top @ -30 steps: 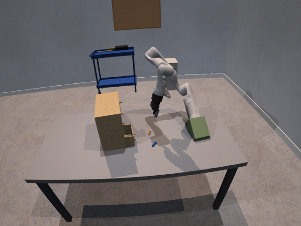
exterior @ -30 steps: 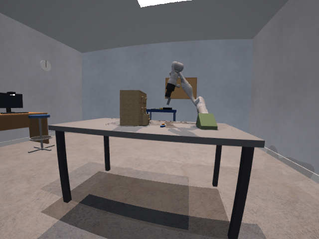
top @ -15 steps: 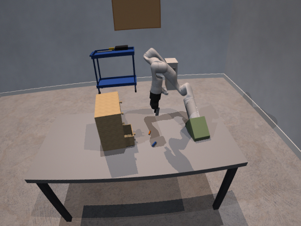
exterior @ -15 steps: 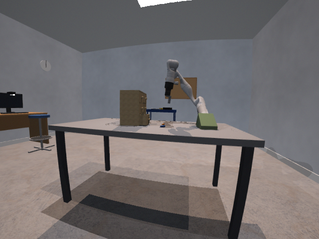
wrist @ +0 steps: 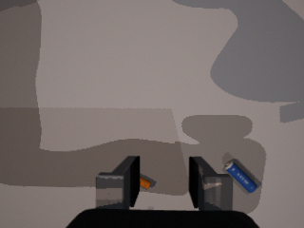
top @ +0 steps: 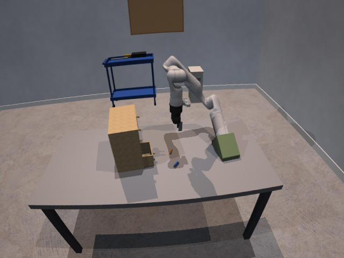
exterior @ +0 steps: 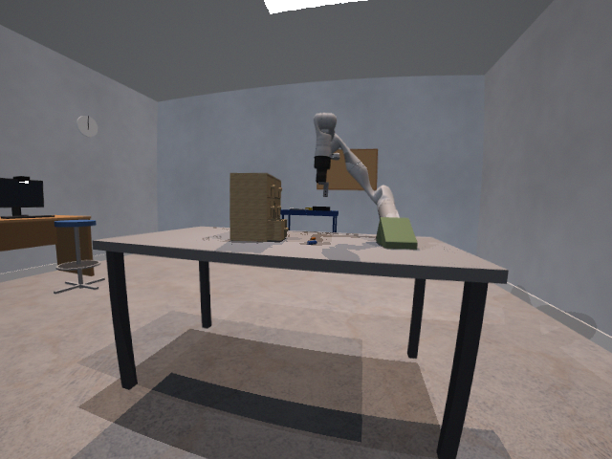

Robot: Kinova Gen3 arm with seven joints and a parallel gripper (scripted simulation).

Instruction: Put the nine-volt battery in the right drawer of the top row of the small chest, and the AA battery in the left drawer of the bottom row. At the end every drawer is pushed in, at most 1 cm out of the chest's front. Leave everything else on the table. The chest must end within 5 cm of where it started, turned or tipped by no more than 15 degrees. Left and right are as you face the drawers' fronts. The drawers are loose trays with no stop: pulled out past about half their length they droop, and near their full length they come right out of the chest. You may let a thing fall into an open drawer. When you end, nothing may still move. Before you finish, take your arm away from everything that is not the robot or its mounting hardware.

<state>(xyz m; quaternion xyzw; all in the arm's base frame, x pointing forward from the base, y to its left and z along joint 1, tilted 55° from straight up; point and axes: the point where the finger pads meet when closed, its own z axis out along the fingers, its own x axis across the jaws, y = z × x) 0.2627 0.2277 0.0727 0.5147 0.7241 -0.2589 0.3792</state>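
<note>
The blue cylindrical battery is 30 mm ahead of my hand, 110 mm to the left of it and 220 mm below it. The rest, counted from my hand: orange nine-volt battery: 350 mm ahead, 50 mm to the right, 10 mm below; then orange AA battery: 60 mm ahead, 30 mm to the right, 220 mm below.
</note>
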